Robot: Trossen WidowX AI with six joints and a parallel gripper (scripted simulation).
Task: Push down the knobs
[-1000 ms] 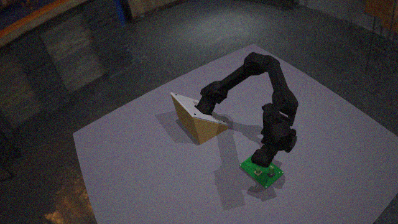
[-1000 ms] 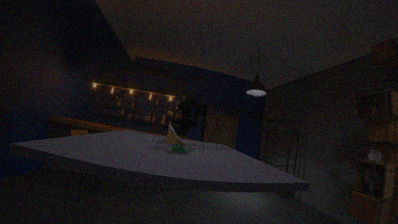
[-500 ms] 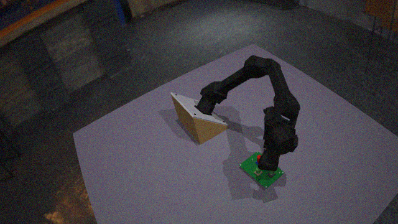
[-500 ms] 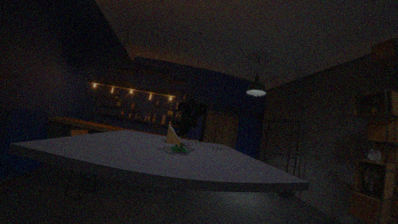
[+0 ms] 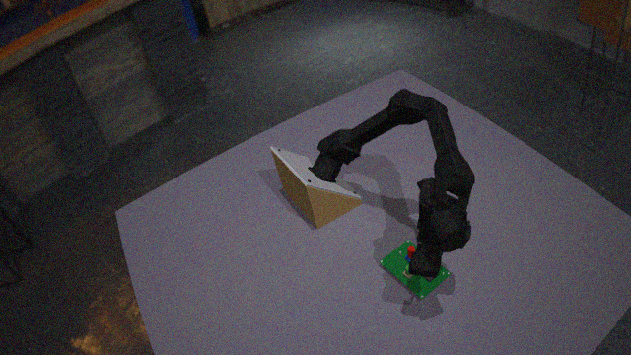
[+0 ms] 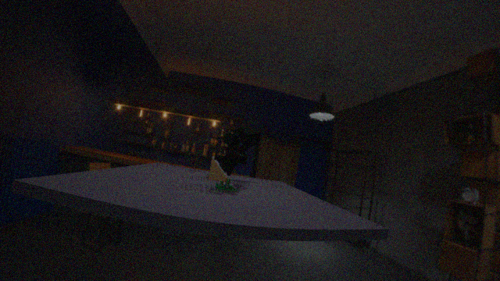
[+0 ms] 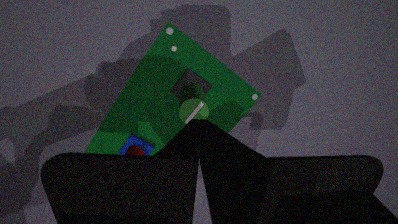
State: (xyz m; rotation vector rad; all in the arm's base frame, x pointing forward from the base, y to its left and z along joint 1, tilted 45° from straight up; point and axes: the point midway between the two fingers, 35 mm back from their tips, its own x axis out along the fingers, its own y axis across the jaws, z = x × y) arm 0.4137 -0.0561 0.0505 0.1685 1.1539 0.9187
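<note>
My gripper tip is 30 mm above the green knob. Also, from my gripper tip: red knob (70 mm behind, 10 mm to the left, 40 mm below).
</note>
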